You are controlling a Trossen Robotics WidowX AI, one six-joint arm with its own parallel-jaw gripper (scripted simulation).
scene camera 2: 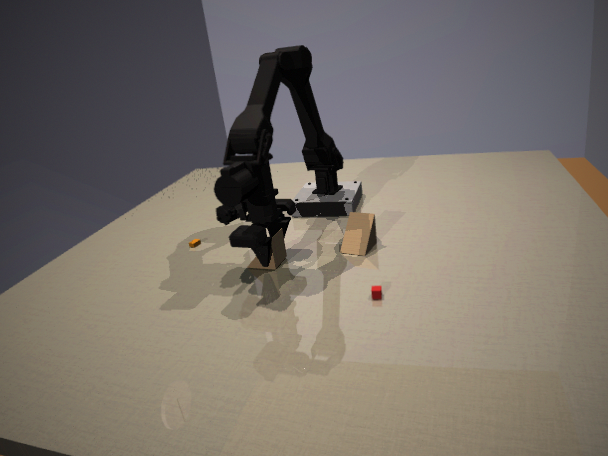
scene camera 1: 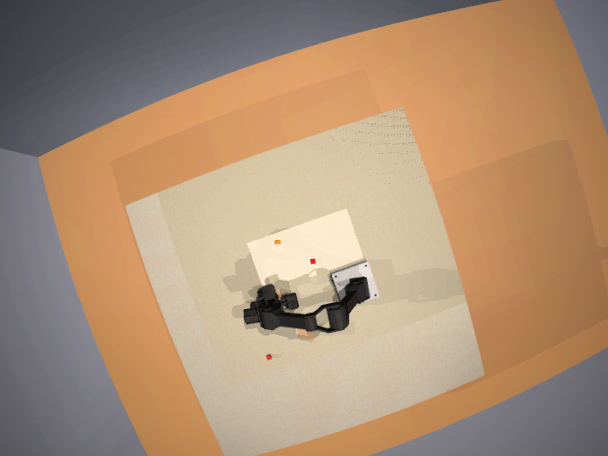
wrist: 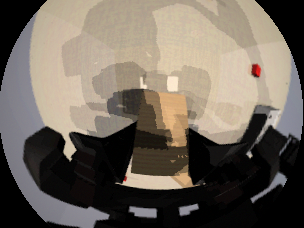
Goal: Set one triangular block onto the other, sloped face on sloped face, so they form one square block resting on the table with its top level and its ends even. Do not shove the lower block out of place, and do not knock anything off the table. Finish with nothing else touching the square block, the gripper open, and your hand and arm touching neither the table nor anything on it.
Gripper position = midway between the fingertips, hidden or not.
Note:
My gripper [scene camera 2: 271,259] holds a triangular block [wrist: 161,147]. Further things: a triangular block [scene camera 2: 360,236].
My gripper is seen too in the wrist view [wrist: 160,125].

